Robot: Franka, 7 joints.
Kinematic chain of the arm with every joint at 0, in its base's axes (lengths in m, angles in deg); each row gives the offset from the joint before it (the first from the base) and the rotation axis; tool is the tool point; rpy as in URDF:
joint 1: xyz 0 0 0.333 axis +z
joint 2: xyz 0 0 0 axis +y
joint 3: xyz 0 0 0.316 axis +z
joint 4: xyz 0.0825 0 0 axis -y
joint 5: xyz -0.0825 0 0.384 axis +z
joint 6: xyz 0 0 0 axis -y
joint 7: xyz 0.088 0 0 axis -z
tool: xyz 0 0 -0.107 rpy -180 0 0
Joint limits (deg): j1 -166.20..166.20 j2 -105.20..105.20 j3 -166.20..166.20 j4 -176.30..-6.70 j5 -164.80..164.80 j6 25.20..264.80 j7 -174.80..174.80
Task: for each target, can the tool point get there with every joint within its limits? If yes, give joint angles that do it. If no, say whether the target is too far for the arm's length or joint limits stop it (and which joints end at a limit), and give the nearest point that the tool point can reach.
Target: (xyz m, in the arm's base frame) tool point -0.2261 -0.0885 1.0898
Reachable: yes | joints 65.00 -3.43 93.46 -26.46 106.33 76.26 -61.07
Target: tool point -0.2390 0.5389 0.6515
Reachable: yes | joints 17.07 -28.88 73.25 -100.54 94.77 104.99 61.23
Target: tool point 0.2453 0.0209 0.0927
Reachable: yes | joints 96.21 56.21 -39.63 -160.07 111.34 170.39 -59.66
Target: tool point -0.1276 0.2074 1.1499
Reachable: yes | joints 55.97 12.64 112.22 -33.73 7.51 170.89 91.24
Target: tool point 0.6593 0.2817 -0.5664
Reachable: no: too far | nearest point 0.5083 0.2172 -0.2874 | short by 0.324 m
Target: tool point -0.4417 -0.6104 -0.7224
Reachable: no: too far | nearest point -0.3112 -0.4301 -0.2996 | short by 0.478 m
